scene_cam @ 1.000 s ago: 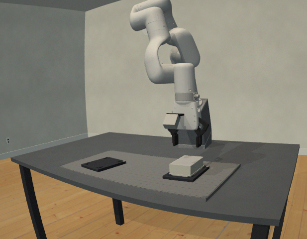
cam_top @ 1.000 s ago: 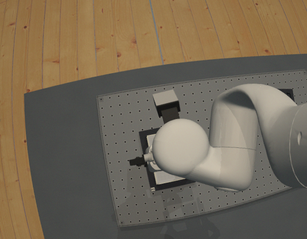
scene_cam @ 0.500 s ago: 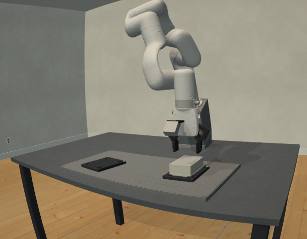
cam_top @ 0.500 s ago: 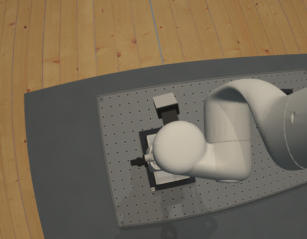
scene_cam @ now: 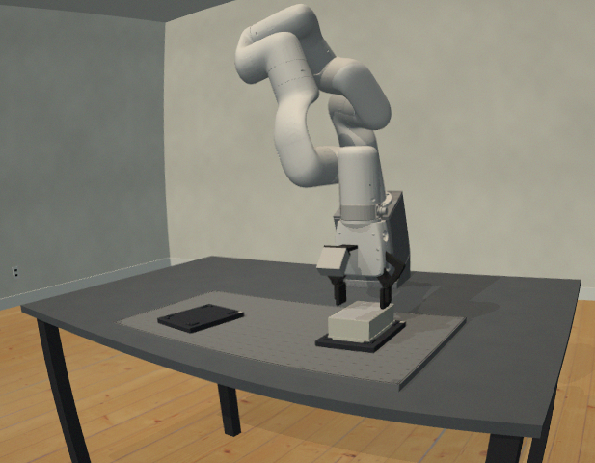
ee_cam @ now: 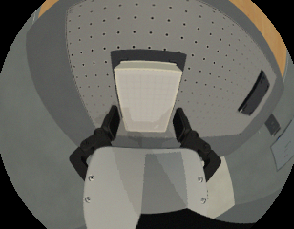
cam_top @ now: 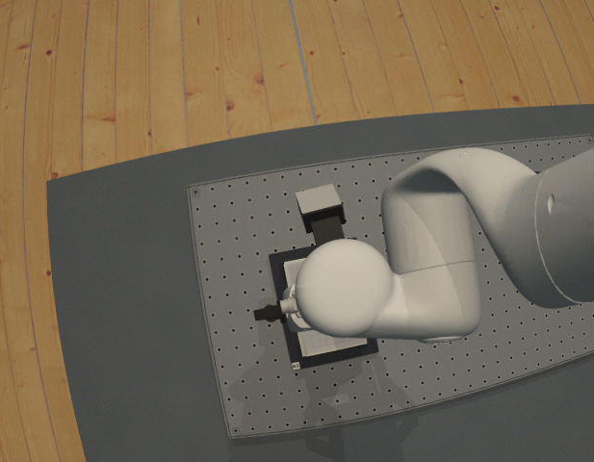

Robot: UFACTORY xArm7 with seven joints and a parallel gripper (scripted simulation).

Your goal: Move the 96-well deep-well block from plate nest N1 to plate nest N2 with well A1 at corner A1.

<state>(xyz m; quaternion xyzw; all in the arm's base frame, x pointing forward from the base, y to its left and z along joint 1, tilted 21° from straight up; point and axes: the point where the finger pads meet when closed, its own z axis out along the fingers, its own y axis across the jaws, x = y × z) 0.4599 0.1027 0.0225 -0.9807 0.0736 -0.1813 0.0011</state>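
Right now my hand is 40 mm above the deep-well block. The rest, counted from my hand: nest N2: 10 mm behind, 370 mm to the right, 70 mm below; A1 label: 70 mm behind, 70 mm to the left, 60 mm below; nest N1: 70 mm below.
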